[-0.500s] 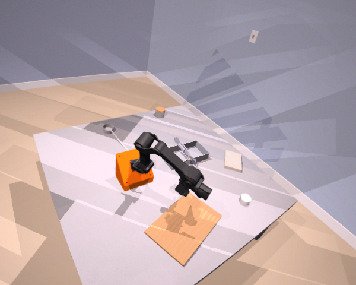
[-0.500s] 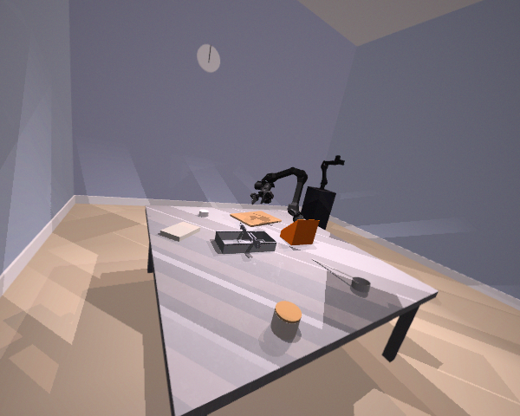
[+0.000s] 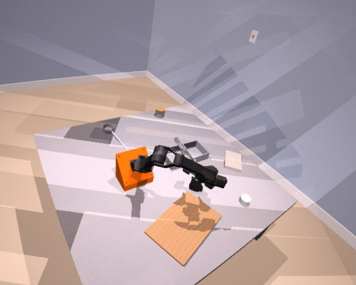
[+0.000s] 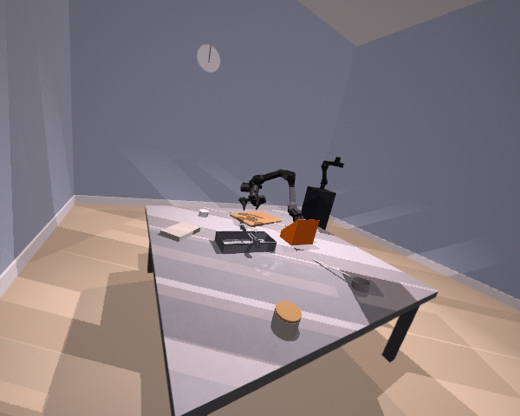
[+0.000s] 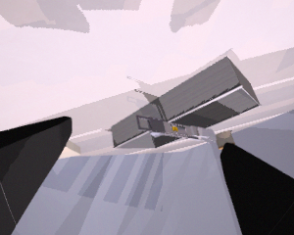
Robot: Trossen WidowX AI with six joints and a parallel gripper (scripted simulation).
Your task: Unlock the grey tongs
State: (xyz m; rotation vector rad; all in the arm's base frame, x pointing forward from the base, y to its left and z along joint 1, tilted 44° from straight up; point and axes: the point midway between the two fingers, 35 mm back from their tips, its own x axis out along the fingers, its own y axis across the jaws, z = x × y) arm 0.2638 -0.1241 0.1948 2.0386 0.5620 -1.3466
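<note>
Right now the roasting tin is 11 cm ahead of my gripper tip, 26 cm to the left of it and 10 cm below it. Round my gripper tip: wooden board 16 cm behind, 19 cm to the right, 12 cm below; then white cylinder 25 cm ahead, 21 cm to the right, 11 cm below; then beige block 43 cm ahead, 10 cm to the left, 12 cm below.
</note>
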